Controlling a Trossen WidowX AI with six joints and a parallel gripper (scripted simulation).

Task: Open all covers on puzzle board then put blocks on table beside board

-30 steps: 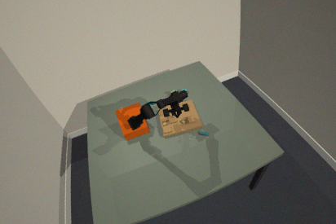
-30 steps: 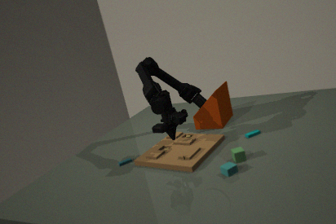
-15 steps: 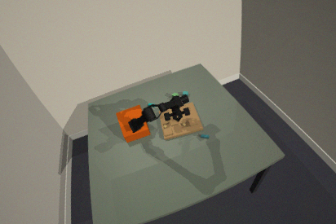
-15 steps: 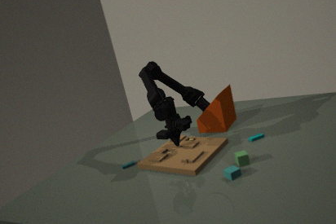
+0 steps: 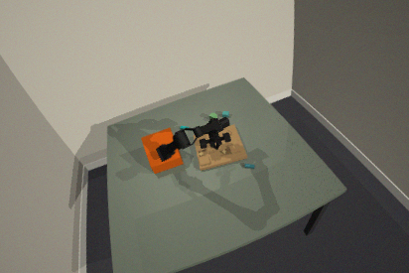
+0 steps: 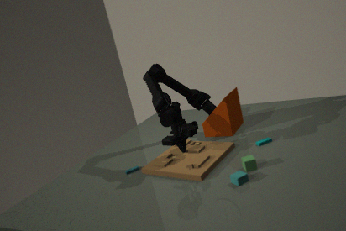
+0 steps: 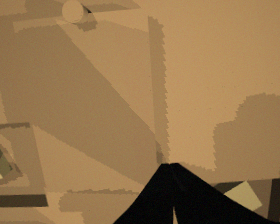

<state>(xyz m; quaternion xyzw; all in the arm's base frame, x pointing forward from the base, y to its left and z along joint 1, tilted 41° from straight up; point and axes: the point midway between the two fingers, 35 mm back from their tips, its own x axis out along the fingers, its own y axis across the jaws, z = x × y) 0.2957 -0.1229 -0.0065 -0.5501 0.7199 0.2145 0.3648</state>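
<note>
Now: the tan puzzle board 1 cm ahead of my gripper tip, 3 cm to the left of it and 1 cm below it. From my gripper tip the other things lie so: flat teal piece 9 cm behind, 33 cm to the left, 2 cm below; green cube 13 cm ahead, 29 cm to the left, 1 cm below; teal cube 22 cm ahead, 27 cm to the left, 1 cm below.
</note>
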